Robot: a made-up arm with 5 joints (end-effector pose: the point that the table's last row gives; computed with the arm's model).
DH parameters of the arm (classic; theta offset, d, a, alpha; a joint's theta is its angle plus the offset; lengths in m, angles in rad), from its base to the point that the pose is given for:
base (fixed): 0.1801 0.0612 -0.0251 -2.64
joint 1: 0 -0.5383 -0.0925 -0.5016
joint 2: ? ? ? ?
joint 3: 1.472 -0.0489 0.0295 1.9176
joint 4: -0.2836 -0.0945 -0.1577 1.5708
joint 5: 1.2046 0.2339 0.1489 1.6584
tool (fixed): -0.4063 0.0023 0 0
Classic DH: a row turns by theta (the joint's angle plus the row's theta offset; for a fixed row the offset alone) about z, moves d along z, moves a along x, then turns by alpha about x.
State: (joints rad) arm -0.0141 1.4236 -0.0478 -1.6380 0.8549
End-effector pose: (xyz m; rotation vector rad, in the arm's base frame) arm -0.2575 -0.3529 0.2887 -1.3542 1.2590 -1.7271
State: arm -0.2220 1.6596 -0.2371 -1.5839 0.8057
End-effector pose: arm -0.1975 -0.3235 0.2342 -1.0566 1.2497 -1.5997
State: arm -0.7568 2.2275 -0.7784 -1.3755 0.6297
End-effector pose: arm 0.0096 -0.1821 0.2239 -0.2193 1.0489 -1.1457
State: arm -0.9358 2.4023 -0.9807 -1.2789 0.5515
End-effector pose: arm 0.0706 -0.1298 0.2824 0.0875 0.9458 -0.9659
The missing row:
joint 2: 0.5401 0.0601 -0.0045 -1.3045
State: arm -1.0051 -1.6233 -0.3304 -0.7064 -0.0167
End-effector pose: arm -0.0046 -0.4114 0.2128 -0.2599 -1.0962 2.2960
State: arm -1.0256 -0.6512 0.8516 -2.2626 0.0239
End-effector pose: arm 0.1924 -0.3139 0.5520 -0.9422 -2.3804 -0.6082
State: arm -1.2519 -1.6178 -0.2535 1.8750 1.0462
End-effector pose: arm -0.2419 -0.5488 0.6140 -1.0449 1.9167 1.5776
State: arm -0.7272 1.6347 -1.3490 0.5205 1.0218
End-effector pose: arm 0.1793 -0.1174 0.6893 1.6426 1.4357 -0.1546
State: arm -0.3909 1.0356 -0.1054 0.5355 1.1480
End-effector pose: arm 0.2034 -0.0173 0.4664 0.8805 0.6686 -0.6988
